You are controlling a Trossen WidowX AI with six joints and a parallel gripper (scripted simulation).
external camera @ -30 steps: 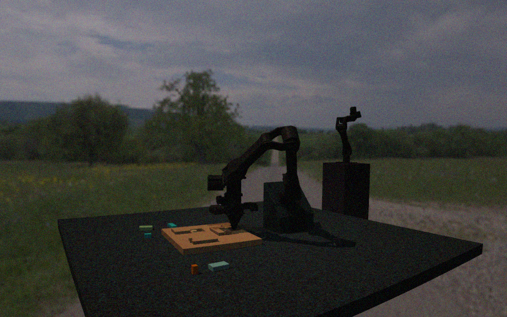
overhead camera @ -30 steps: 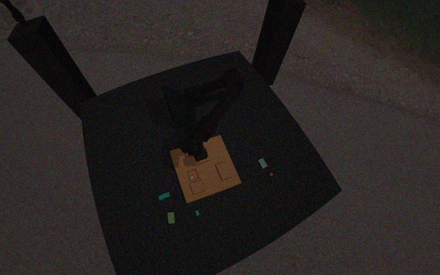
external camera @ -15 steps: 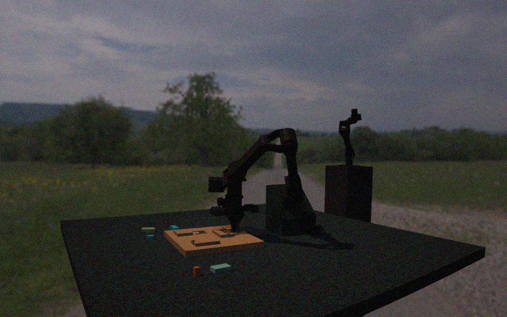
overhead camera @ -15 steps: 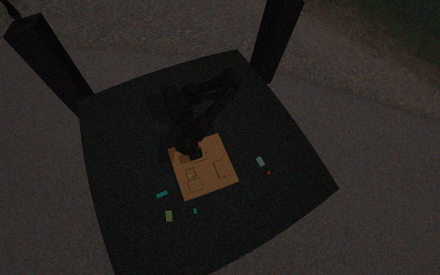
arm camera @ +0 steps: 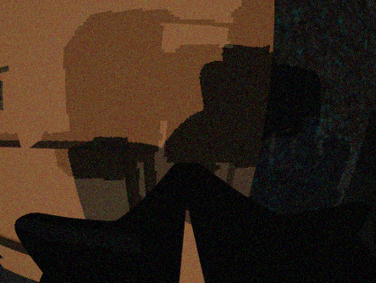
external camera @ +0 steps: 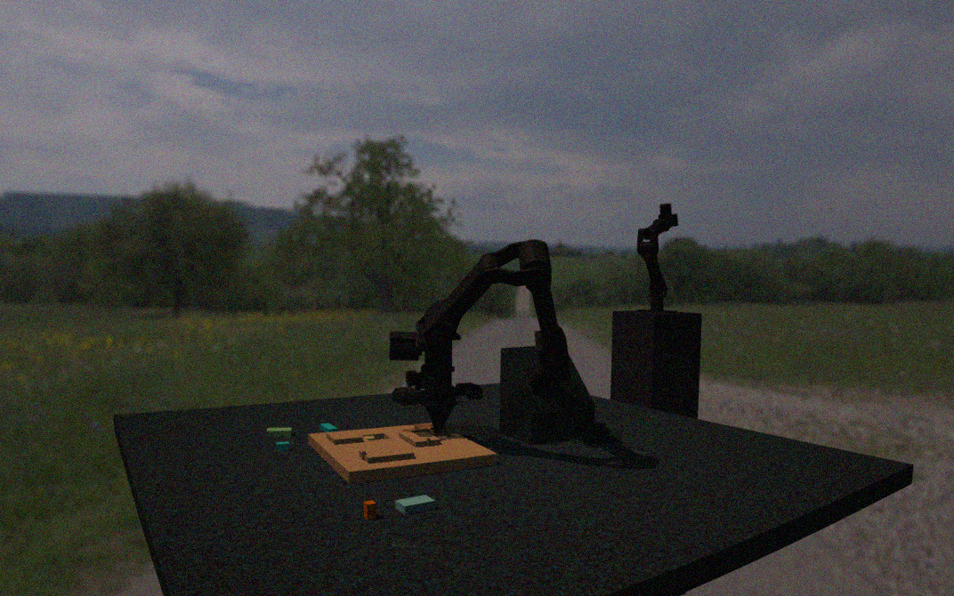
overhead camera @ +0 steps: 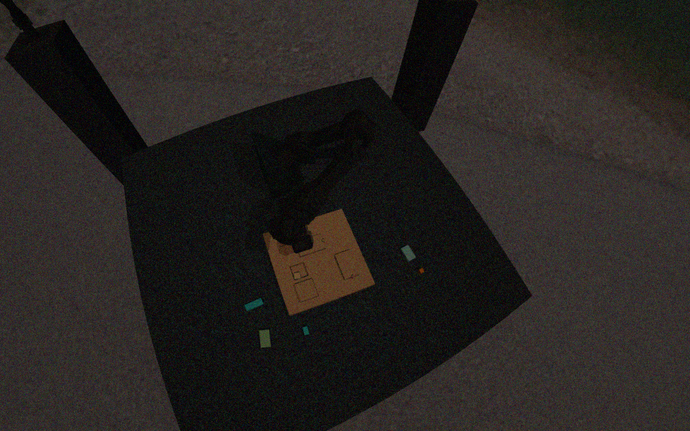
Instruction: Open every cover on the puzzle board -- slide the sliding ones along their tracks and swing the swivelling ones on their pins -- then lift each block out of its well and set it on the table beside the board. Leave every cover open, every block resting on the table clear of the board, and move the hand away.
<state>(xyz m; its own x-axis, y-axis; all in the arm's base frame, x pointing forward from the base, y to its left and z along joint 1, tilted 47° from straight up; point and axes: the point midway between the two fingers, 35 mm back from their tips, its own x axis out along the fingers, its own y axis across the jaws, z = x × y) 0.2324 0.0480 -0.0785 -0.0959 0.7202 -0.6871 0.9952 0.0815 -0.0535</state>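
My gripper tip is now 9 cm short of the tan puzzle board, 4 cm to the right of it and 1 cm above it. From my gripper tip the other things lie so: pale teal block 19 cm ahead, 35 cm to the left, 2 cm below; then green block 30 cm ahead, 20 cm to the right, 2 cm below; then small teal block 32 cm ahead, 7 cm to the right, 2 cm below.
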